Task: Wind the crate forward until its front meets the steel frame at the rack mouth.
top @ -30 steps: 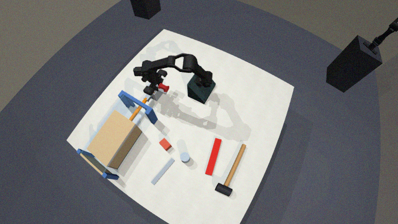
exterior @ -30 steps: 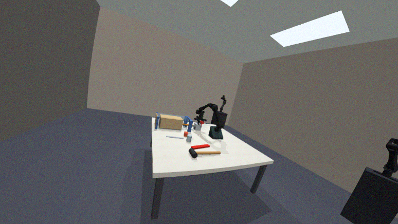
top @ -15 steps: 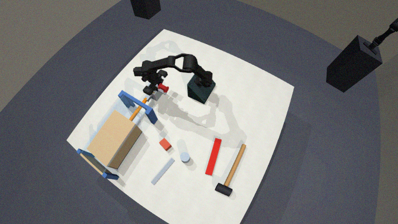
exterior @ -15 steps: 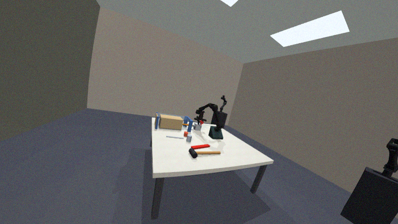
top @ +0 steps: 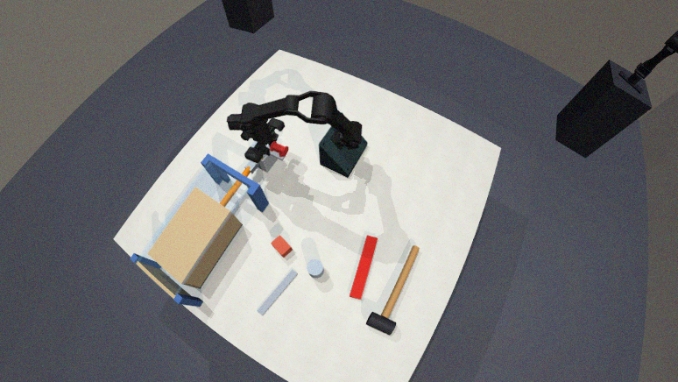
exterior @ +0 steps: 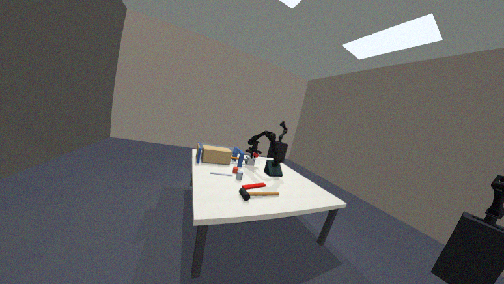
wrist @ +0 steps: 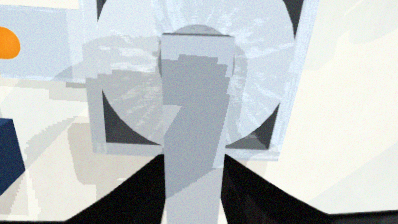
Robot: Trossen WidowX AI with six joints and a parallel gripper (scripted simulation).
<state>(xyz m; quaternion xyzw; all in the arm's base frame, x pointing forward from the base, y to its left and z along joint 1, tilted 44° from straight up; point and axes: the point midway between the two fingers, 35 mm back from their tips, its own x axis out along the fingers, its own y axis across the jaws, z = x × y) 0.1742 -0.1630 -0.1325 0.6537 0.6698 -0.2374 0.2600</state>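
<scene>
Right now the winch handle is 2 cm to the left of my gripper tip and 2 cm above it. Also, from my gripper tip: grey winch: 6 cm to the right, 6 cm below, 1 cm behind; blue frame post: 16 cm ahead, 5 cm to the right, 2 cm above; red knob: 5 cm to the left, 5 cm above.
</scene>
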